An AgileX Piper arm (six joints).
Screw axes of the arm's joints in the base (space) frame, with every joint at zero. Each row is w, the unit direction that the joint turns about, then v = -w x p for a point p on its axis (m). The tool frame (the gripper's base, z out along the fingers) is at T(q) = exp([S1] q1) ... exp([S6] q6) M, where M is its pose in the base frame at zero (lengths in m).
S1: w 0 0 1 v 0 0 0
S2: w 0 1 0 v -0.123 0 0
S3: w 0 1 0 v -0.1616 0 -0.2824
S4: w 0.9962 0 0.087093 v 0 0.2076 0
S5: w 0 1 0 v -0.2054 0 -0.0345
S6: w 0.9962 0 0.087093 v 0 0.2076 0
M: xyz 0.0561 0 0.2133 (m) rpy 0 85.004 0 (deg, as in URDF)
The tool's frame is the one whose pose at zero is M.
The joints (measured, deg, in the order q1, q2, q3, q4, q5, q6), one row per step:
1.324 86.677 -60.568 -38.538 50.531 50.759
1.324 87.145 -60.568 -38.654 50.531 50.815
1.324 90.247 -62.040 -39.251 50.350 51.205
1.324 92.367 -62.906 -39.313 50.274 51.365
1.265 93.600 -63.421 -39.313 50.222 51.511
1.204 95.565 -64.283 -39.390 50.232 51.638
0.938 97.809 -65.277 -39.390 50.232 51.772
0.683 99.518 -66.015 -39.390 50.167 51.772
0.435 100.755 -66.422 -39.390 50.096 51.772
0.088 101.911 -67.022 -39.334 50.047 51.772
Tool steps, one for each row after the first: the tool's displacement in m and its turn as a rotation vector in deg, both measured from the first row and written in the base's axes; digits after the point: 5 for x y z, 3 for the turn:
0.00119 -0.00008 -0.00236 -0.097 0.439 -0.002
0.01276 -0.00027 -0.01139 -0.495 1.730 0.019
0.01992 -0.00011 -0.01890 -0.503 2.848 -0.035
0.02399 -0.00032 -0.02338 -0.451 3.456 -0.179
0.03038 -0.00061 -0.03051 -0.503 4.505 -0.313
0.03733 -0.00202 -0.03899 -0.473 5.692 -0.682
0.04247 -0.00341 -0.04576 -0.461 6.613 -0.897
0.04568 -0.00482 -0.05134 -0.441 7.390 -1.101
0.04915 -0.00681 -0.05571 -0.362 7.910 -1.443

